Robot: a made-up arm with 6 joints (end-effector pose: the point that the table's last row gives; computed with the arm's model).
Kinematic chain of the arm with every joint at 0, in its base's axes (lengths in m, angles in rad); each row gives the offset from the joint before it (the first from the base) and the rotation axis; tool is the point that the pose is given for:
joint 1: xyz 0 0 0.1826 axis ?
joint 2: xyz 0 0.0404 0 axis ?
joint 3: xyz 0 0 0.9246 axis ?
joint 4: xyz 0 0 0.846 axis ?
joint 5: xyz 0 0 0 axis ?
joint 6: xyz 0 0 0.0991 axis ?
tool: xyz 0 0 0
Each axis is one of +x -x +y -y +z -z.
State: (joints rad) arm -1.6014 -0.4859 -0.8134 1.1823 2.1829 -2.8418
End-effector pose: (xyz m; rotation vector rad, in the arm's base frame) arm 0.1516 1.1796 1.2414 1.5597 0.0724 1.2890
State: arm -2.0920 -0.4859 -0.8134 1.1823 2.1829 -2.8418
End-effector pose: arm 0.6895 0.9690 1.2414 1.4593 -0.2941 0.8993
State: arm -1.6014 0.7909 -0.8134 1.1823 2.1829 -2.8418
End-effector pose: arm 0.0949 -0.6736 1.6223 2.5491 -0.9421 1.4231
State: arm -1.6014 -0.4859 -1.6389 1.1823 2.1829 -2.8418
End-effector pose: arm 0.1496 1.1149 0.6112 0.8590 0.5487 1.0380
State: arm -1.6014 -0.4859 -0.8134 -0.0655 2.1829 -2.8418
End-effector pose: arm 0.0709 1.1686 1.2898 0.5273 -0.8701 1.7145
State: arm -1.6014 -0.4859 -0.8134 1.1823 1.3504 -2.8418
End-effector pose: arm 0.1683 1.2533 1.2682 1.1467 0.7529 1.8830
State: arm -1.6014 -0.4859 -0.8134 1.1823 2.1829 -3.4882
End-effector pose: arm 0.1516 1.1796 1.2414 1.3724 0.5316 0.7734
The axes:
joint 1: +z
joint 2: +y
joint 3: +y
joint 4: +z
joint 5: +y
joint 6: +z

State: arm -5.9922 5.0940 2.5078 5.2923 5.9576 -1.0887
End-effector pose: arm 0.0265 0.0778 0.7783 -1.2477 0.2368 -1.3951
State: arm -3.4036 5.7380 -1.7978 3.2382 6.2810 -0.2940
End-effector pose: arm 1.1067 -0.3386 0.3139 0.0761 2.3509 -0.2269
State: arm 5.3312 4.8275 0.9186 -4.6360 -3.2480 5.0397
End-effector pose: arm -0.7136 1.0898 0.9306 2.4570 -1.6339 0.8042
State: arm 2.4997 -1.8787 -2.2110 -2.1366 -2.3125 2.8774
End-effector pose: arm 0.1560 -0.2441 -0.5838 1.5156 -0.2240 0.6444
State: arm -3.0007 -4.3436 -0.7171 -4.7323 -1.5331 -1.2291
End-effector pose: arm -1.6522 -0.1751 0.1412 -0.9504 1.6386 1.8324
